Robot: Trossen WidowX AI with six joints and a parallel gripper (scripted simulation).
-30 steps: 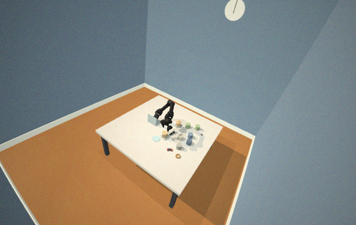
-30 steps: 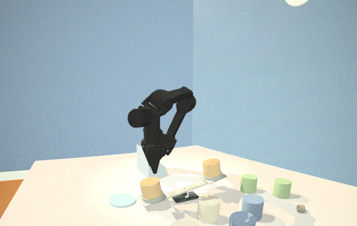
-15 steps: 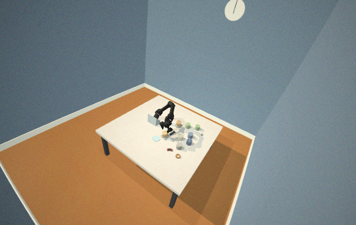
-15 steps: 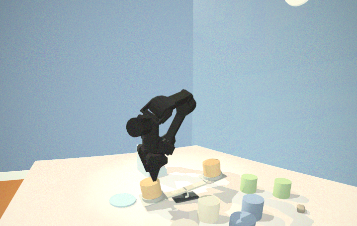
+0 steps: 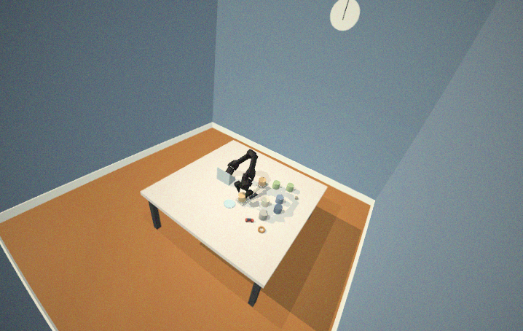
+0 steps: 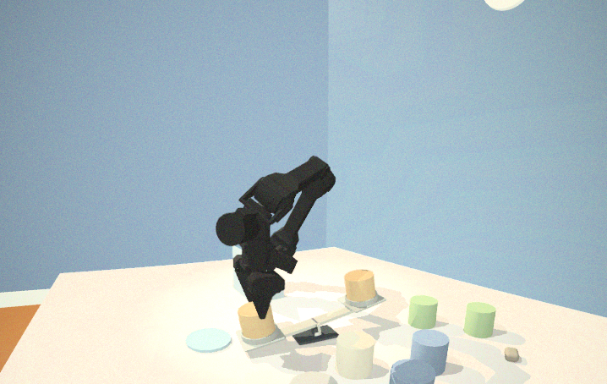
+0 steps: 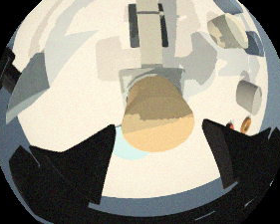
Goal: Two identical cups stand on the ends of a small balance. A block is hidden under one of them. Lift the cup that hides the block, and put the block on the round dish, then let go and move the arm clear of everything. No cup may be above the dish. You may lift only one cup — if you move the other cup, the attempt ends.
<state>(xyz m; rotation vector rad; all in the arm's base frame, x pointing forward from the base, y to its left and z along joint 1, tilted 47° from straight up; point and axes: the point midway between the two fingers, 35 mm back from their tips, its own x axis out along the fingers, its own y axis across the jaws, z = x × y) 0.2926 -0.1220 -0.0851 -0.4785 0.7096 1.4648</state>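
My gripper tip is now 50 mm above the teal block and 10 mm to the right of it. The rest, counted from my gripper tip: round light-blue dish: 90 mm to the right, 80 mm below, 70 mm behind; then orange cup: 30 mm below, 20 mm to the right; then red toy car: 180 mm ahead, 120 mm to the right, 70 mm below.
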